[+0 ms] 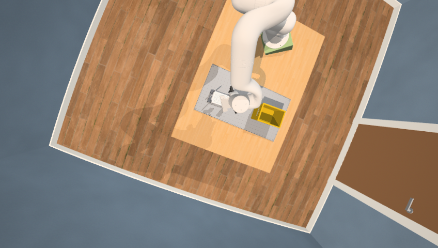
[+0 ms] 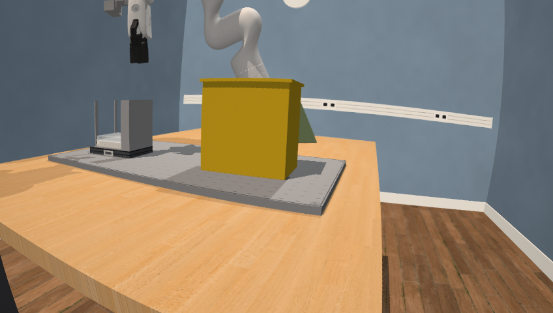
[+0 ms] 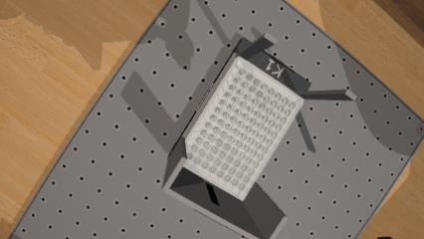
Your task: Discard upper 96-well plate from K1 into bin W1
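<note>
The clear 96-well plate is 21 cm below my hand, 5 cm to the right of it and 1 cm ahead of it. From my hand the other things lie so: yellow plastics bin W1: 32 cm to the left, 15 cm below, 2 cm ahead; grey wall: 16 cm below, 2 cm to the left, 1 cm ahead.
</note>
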